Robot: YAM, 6 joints.
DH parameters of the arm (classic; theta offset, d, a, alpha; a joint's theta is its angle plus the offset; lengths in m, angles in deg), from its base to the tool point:
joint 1: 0 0.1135 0.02 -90
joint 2: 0 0 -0.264 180
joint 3: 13.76 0 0.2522 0
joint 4: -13.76 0 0.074 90
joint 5: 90 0 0 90
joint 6: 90 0.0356 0 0
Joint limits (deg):
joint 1: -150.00..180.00
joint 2: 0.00..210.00
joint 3: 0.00..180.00
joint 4: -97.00..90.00
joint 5: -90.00..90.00
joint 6: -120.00..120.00
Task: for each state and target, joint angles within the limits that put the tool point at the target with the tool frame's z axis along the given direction. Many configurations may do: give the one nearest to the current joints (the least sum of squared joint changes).
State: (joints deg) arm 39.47 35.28 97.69 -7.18 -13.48 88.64
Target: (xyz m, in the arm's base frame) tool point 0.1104 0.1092 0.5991 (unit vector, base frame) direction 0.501 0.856 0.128
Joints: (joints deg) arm 40.38 70.08 118.39 -40.52 -19.11 88.64
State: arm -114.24 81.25 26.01 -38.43 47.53 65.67
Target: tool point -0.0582 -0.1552 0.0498 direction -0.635 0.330 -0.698
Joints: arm -102.03 102.42 25.38 -28.21 43.64 65.67
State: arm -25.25 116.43 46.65 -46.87 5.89 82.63
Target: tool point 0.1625 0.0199 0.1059 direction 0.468 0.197 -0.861
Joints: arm 5.05 65.09 14.31 -9.90 -8.92 82.63
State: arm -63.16 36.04 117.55 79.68 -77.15 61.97
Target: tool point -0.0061 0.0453 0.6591 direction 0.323 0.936 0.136
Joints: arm -34.19 82.10 144.46 89.92 -72.99 61.97
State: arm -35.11 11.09 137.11 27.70 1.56 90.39
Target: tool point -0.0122 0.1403 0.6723 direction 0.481 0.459 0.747
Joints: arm -76.69 54.57 122.59 46.19 -35.01 90.39
